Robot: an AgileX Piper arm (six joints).
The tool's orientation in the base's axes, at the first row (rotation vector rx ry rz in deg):
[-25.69, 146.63, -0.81]
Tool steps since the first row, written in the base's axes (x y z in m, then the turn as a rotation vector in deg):
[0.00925, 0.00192, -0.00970, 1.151, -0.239, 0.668]
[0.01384, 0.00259, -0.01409, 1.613, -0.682, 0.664]
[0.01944, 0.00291, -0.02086, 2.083, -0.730, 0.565]
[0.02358, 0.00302, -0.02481, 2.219, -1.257, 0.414]
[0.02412, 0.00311, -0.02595, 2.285, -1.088, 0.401]
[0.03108, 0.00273, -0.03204, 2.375, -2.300, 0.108]
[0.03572, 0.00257, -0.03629, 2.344, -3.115, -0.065]
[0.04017, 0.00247, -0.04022, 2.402, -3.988, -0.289]
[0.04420, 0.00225, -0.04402, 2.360, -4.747, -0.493]
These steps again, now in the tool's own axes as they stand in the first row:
[-0.00309, -0.00012, 0.01318, -1.185, -0.652, -0.003]
[-0.00475, -0.00048, 0.01934, -1.411, -1.214, 0.202]
[-0.00590, -0.00126, 0.02802, -1.722, -1.397, 0.523]
[-0.00725, -0.00206, 0.03352, -1.587, -1.922, 0.680]
[-0.00713, -0.00203, 0.03478, -1.687, -1.782, 0.738]
[-0.00949, -0.00396, 0.04352, -1.224, -2.926, 0.939]
[-0.01100, -0.00514, 0.04952, -0.852, -3.669, 1.007]
[-0.01254, -0.00624, 0.05515, -0.507, -4.490, 1.159]
[-0.01376, -0.00733, 0.06044, -0.128, -5.173, 1.252]

